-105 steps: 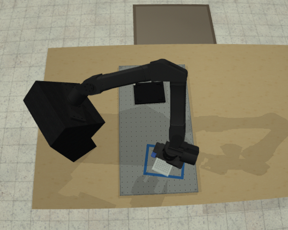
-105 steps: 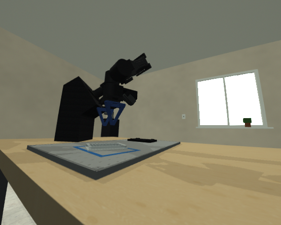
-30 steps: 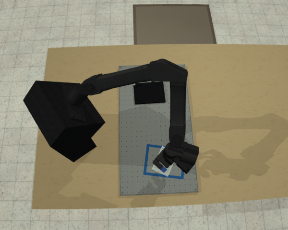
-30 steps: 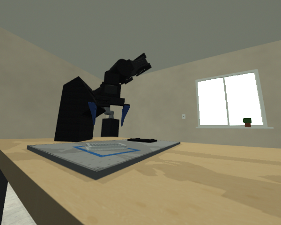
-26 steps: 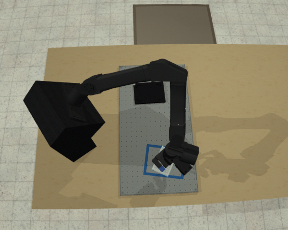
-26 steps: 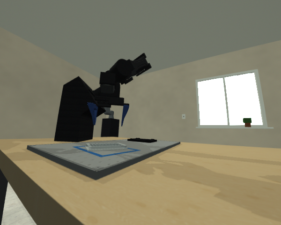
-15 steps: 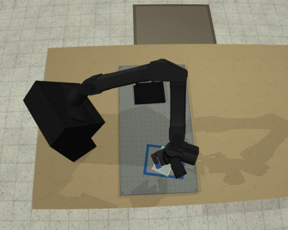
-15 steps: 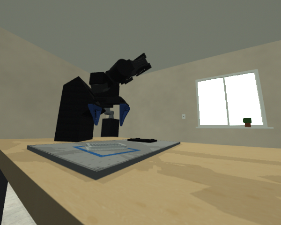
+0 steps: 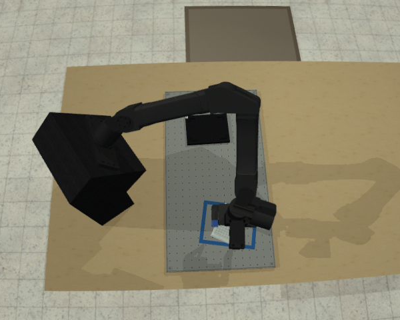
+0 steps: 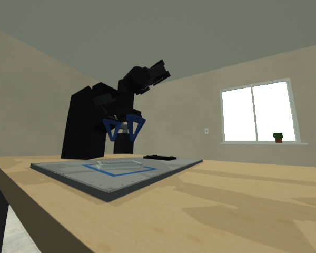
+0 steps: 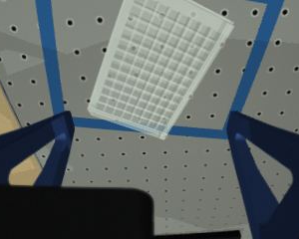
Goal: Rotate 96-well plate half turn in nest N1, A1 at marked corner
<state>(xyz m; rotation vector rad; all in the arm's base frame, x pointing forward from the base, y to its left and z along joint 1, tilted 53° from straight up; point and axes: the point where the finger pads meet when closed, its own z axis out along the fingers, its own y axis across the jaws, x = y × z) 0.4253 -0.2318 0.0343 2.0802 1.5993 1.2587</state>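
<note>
The clear 96-well plate lies 8 cm below my hand. The rest, counted from my hand: black plate nest N1: 37 cm to the left, 8 cm below, 6 cm behind; white A1 label: 42 cm to the left, 14 cm behind, 8 cm below.
</note>
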